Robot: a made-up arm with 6 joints. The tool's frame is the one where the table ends. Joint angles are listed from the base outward.
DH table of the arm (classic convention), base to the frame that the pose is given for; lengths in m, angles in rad. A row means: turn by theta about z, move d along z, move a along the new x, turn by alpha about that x. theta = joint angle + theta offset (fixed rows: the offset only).
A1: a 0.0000; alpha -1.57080; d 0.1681; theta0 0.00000
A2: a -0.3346; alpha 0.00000; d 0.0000; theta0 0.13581
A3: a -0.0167; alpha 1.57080; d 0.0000; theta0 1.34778
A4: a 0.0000; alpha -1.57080; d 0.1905; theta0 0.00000
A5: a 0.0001; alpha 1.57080; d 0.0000; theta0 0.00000
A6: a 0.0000; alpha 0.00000; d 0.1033; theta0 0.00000
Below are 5 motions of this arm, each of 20 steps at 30 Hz.
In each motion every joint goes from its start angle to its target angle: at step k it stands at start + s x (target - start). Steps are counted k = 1, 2, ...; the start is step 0. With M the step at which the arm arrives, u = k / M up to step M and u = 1 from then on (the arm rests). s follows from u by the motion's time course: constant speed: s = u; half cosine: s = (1 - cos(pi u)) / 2; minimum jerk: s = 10 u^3 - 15 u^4 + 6 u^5.
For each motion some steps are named. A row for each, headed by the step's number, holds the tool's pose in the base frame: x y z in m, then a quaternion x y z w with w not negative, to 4 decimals.
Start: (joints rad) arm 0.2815 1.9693 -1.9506 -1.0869 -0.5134 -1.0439
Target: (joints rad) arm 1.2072 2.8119 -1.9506 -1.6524 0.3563 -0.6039
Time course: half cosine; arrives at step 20
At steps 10, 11, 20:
10: 0.4029 0.3818 0.2770 -0.8131 0.0610 -0.3595 0.4537
11: 0.3831 0.4093 0.2387 -0.8368 0.0480 -0.3452 0.4223
20: 0.2284 0.4989 0.0458 -0.9008 -0.0769 -0.3388 0.2604

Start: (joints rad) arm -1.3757 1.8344 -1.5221 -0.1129 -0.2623 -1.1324
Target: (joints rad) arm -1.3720 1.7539 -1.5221 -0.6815 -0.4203 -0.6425
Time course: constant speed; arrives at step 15
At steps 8, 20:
8: 0.0939 -0.3978 0.4774 -0.0162 0.6574 -0.7171 0.2309
20: 0.1038 -0.3809 0.4936 -0.0707 0.6356 -0.7215 0.2654

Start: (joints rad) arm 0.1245 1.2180 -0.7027 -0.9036 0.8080 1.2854
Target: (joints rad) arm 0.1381 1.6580 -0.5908 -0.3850 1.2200 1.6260
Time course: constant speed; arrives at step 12
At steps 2, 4, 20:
2: 0.1620 -0.0378 0.3391 0.3359 0.8800 -0.1887 0.2779
4: 0.1615 -0.0354 0.3203 0.3871 0.8749 -0.2058 0.2059
20: 0.1427 -0.0170 0.2660 -0.5452 -0.7667 0.3301 0.0768

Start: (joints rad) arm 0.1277 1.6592 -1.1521 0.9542 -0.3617 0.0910
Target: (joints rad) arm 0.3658 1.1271 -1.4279 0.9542 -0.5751 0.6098
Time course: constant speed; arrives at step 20
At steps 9, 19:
9: 0.2810 0.0290 0.5297 0.4181 0.4721 0.4270 0.6481
19: 0.1580 0.0104 0.6299 0.3885 0.2444 0.6365 0.6199

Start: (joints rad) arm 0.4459 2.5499 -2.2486 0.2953 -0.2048 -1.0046
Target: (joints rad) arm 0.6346 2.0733 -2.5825 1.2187 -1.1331 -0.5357
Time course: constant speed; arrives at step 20
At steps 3, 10, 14, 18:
3: 0.5228 0.2519 0.3579 -0.2491 0.5736 -0.0634 0.7777
10: 0.4615 0.2256 0.4958 0.0533 0.4487 0.0909 0.8874
14: 0.4167 0.1966 0.5537 0.2216 0.3593 0.1878 0.8869
18: 0.3698 0.1632 0.5945 0.3783 0.2661 0.2806 0.8410

